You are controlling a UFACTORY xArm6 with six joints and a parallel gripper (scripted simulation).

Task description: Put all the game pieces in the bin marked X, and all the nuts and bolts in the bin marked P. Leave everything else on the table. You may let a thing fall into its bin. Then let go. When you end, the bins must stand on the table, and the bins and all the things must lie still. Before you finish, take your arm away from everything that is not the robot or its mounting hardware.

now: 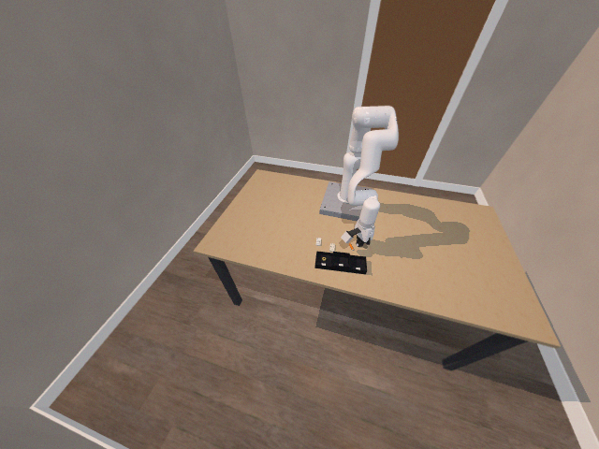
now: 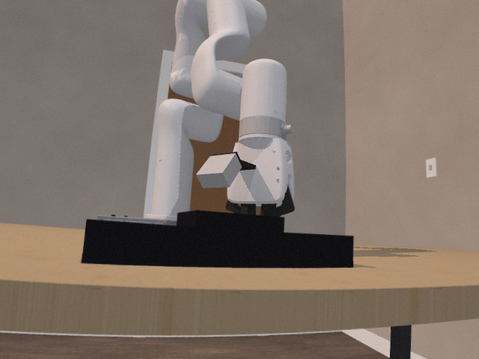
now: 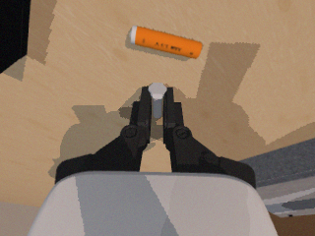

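Right now the orange battery is 2 cm ahead of my hand, 5 cm to the right of it and 2 cm below it. Also, from my hand: black bin: 14 cm ahead, 11 cm to the right; then white domino: 23 cm to the right, 2 cm below; then grey bolt: 2 cm below.
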